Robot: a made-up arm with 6 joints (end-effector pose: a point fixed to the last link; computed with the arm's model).
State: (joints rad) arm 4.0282 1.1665 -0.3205 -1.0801 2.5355 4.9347
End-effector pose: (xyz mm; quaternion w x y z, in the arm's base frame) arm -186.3 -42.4 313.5 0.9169 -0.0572 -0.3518 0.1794
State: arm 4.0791 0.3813 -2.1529 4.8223 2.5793 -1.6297
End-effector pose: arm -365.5 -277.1 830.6 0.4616 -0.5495 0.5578 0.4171
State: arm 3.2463 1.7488 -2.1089 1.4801 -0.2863 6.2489
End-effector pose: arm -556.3 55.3 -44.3 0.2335 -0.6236 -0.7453 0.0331
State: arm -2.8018 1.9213 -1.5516 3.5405 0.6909 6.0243
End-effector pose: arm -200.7 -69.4 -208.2 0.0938 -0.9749 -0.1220 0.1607
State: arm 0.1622 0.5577 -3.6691 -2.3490 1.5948 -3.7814
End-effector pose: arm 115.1 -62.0 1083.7 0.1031 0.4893 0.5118 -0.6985
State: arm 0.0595 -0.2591 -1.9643 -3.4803 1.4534 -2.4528
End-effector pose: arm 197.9 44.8 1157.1 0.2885 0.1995 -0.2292 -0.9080
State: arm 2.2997 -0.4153 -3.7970 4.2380 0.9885 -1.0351
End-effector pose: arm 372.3 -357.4 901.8 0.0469 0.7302 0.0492 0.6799
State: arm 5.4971 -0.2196 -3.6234 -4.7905 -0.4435 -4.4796
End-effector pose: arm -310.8 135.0 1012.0 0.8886 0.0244 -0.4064 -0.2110
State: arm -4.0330 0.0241 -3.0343 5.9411 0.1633 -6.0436
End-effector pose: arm -16.5 -15.3 1218.7 0.8689 -0.0798 -0.1207 -0.4733
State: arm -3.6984 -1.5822 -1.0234 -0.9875 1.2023 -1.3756
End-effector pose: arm 165.2 -32.4 871.4 0.0454 -0.1255 0.6787 0.7222
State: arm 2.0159 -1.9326 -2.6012 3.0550 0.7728 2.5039
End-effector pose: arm 347.4 -731.3 355.1 0.2662 0.2004 0.8594 -0.3879
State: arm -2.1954 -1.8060 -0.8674 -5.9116 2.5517 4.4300
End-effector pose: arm 148.8 124.1 620.4 0.0946 0.9938 -0.0099 0.0576
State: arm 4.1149 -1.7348 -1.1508 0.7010 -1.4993 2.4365
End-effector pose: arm 192.0 415.1 696.8 0.3195 -0.1689 -0.5835 -0.7273
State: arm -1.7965 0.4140 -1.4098 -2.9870 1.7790 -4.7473
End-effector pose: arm -157.7 -600.5 676.4 0.9682 0.1742 -0.0884 -0.1566
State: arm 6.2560 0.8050 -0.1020 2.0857 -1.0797 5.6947
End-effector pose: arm 111.0 -122.8 395.2 0.6690 0.6258 -0.3845 -0.1137
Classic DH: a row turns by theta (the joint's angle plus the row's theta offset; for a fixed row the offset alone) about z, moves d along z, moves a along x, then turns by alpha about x. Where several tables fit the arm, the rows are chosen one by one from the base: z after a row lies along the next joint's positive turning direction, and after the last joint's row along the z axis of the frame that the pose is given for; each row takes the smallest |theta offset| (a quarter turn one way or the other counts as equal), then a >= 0, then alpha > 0; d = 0 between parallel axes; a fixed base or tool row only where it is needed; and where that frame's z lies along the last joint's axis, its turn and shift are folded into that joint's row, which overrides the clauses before.
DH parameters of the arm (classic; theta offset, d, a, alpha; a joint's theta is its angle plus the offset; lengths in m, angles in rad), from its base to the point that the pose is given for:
joint 1: 0 0.422 0 -1.5708
joint 2: -1.3844 0 0.3562 0
joint 3: 1.3844 0 0.071 -1.5708
joint 4: 0 0.312 0 1.5708
joint 5: 0 0 0.086 -1.5708
joint 6: 0 0.11 0 0

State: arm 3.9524 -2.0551 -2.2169 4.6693 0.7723 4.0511
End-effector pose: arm 525.6 575.0 444.8 0.2424 -0.1520 -0.5812 -0.7618
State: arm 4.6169 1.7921 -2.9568 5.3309 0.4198 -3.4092
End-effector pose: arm -46.5 -773.0 187.2 0.0850 -0.2866 -0.8407 0.4515
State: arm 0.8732 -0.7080 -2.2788 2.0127 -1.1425 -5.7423
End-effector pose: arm -0.5 -191.6 1008.9 0.8179 0.1657 0.5453 0.0792
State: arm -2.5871 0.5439 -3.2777 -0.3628 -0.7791 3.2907
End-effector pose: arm -130.9 -138.9 1069.7 0.1927 -0.1982 0.0623 -0.9590
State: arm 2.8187 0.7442 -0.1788 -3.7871 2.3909 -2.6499
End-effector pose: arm -294.8 11.2 292.7 0.7210 -0.2028 -0.5442 0.3779
